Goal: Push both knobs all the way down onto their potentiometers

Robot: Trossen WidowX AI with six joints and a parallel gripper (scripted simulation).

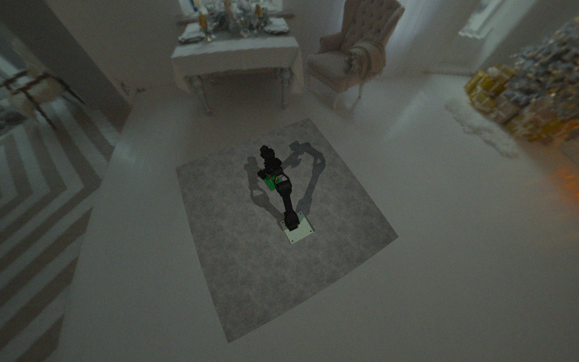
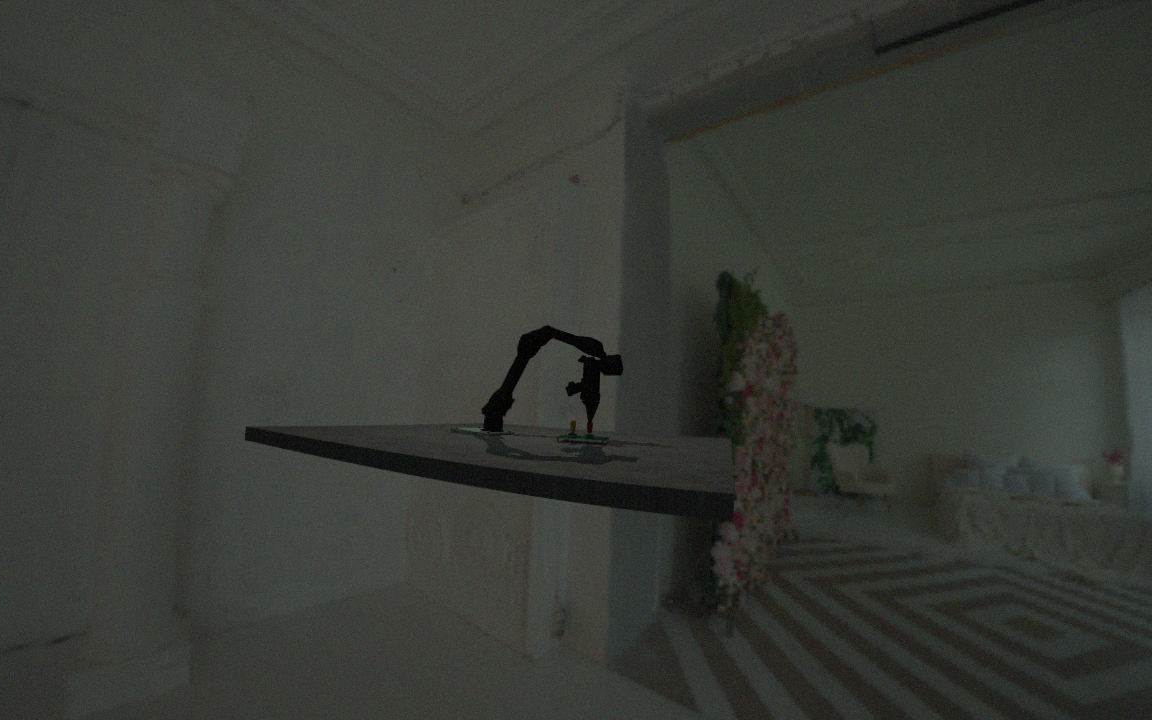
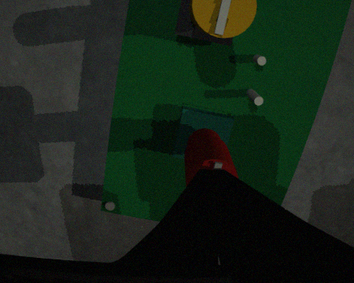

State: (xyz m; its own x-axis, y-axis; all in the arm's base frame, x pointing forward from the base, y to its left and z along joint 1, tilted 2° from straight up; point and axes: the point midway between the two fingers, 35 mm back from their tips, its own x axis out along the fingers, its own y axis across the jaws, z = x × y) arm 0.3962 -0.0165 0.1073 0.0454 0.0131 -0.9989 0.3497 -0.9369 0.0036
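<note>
My gripper tip is now 50 mm past the yellow knob, 20 mm to the left of it and 10 mm above it.
</note>
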